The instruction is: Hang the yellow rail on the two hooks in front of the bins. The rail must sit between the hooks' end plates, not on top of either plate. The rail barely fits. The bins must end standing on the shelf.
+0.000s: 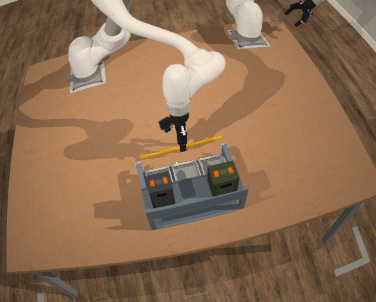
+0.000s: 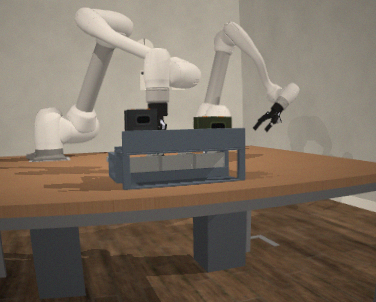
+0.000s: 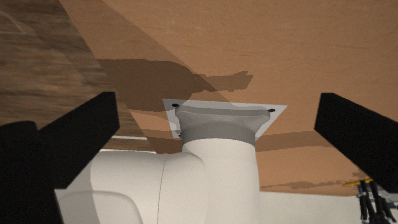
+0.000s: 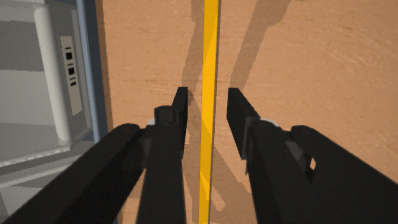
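Image 1 shows me a blue-grey shelf (image 1: pixel 196 189), and in image 2 I see the blue-grey shelf (image 2: pixel 219 139) again. In image 3 there is my left gripper (image 3: pixel 216 110). My right gripper (image 4: pixel 207 102) is in view in image 4.
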